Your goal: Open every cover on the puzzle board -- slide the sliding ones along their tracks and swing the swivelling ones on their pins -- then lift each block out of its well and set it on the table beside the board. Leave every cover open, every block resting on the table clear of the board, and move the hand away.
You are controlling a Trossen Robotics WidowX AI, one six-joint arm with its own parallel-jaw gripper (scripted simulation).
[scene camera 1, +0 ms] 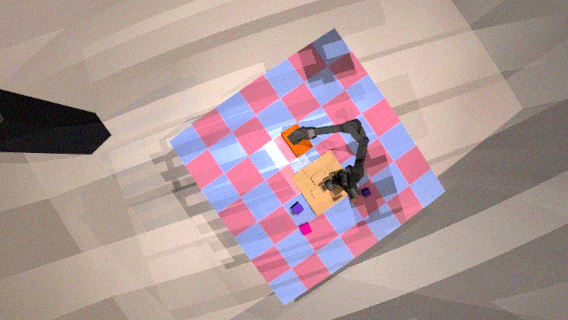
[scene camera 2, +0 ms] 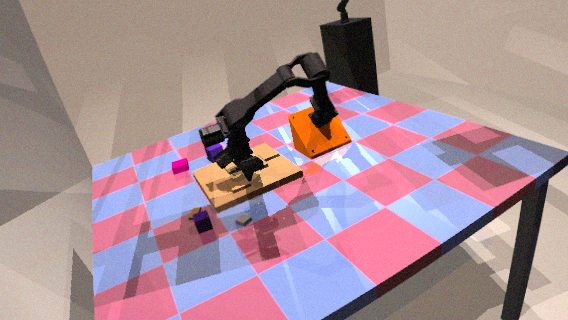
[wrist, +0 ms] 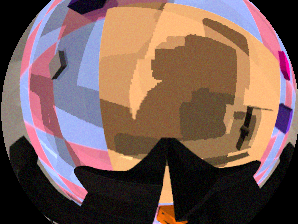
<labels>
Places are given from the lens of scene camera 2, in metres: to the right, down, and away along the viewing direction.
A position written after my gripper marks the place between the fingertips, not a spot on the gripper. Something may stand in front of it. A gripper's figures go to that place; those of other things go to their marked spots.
my gripper (scene camera 2: 249, 180): -0.11, 0.07, 1.14
tan puzzle board (scene camera 2: 212, 179): -0.24, 0.07, 1.20
</labels>
